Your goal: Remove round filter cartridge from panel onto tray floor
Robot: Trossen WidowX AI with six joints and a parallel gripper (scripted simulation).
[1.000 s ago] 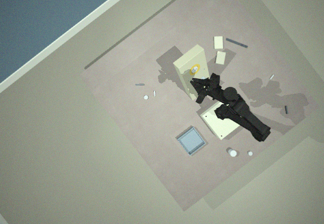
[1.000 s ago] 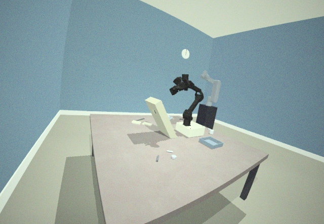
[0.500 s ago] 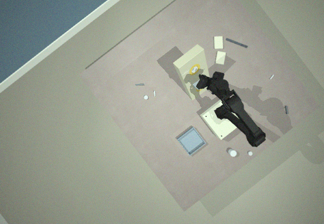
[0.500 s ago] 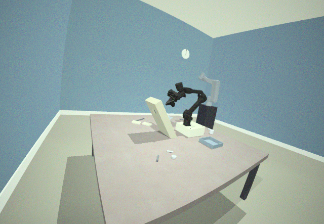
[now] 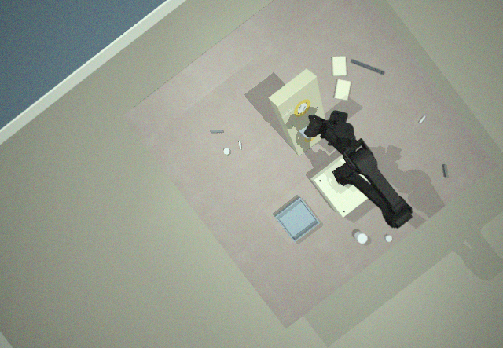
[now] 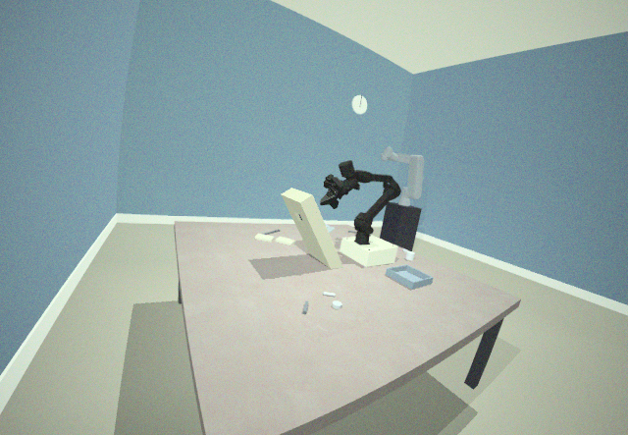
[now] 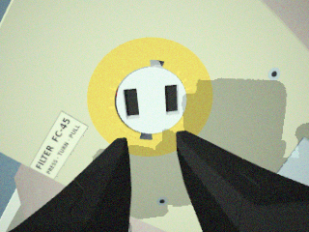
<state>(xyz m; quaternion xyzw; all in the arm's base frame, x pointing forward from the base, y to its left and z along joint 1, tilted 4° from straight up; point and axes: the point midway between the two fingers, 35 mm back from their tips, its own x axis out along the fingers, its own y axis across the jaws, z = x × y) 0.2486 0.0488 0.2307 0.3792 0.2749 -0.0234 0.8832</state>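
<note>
Right now my gripper tip is 6 cm short of the white round filter cartridge, 5 cm above it and 1 cm to the right of it. Also, from my gripper tip: grey flap 14 cm below, 4 cm behind, 1 cm to the right; then blue-grey tray 40 cm behind, 26 cm below, 21 cm to the left; then panel 12 cm below, 1 cm ahead.
</note>
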